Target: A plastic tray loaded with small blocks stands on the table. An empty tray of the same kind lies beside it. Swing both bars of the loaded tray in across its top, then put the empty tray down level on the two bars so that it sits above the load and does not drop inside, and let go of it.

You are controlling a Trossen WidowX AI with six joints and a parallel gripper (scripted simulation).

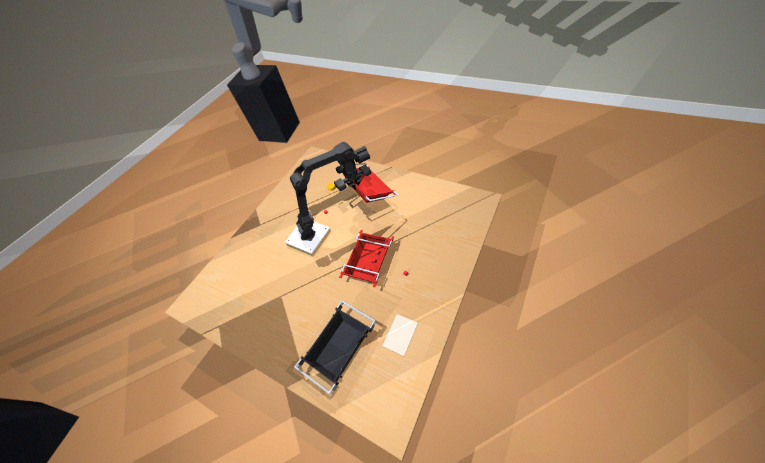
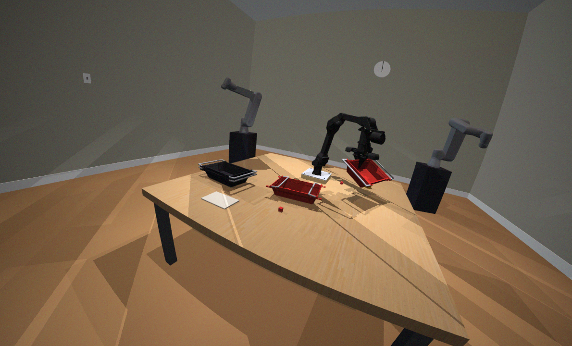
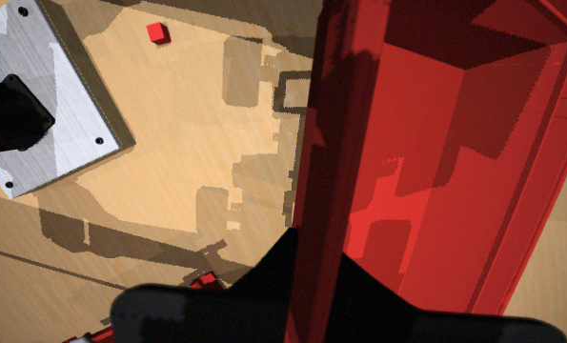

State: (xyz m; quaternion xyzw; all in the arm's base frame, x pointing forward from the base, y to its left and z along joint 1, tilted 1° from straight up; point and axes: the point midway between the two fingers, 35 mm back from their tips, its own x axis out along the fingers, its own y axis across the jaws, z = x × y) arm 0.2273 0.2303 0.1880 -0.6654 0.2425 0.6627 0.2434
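Right now the red tray is 5 cm ahead of my gripper tip and 6 cm to the left of it. The rest, counted from my gripper tip: yellow disc (25 cm behind, 15 cm to the left, 17 cm below); white card (37 cm ahead, 63 cm to the right, 18 cm below).
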